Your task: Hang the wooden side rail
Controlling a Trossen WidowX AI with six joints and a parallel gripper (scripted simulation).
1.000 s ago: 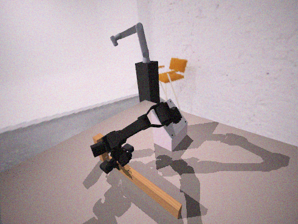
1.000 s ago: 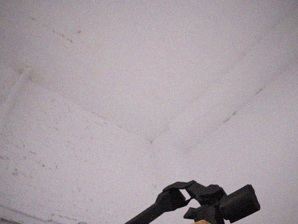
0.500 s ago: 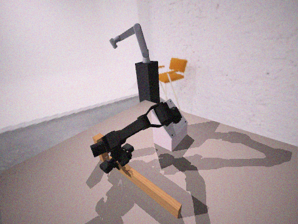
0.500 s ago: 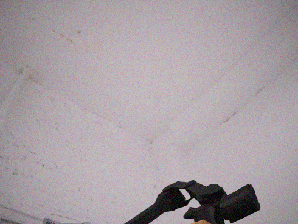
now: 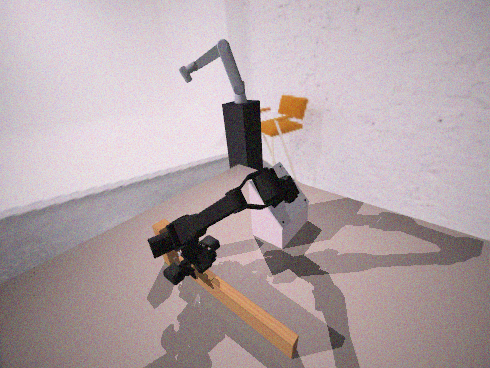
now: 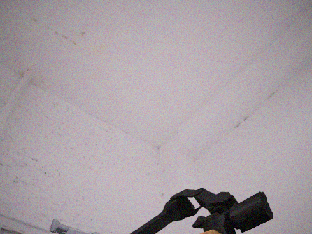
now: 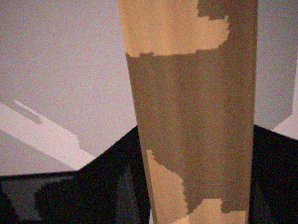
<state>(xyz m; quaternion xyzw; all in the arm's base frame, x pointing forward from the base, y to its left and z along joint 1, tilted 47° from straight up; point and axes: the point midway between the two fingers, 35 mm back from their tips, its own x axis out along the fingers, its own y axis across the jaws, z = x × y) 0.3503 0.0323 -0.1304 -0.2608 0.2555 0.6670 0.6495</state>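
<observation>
Now: the headboard post 16 cm to the right of my gripper tip and 4 cm above it.
</observation>
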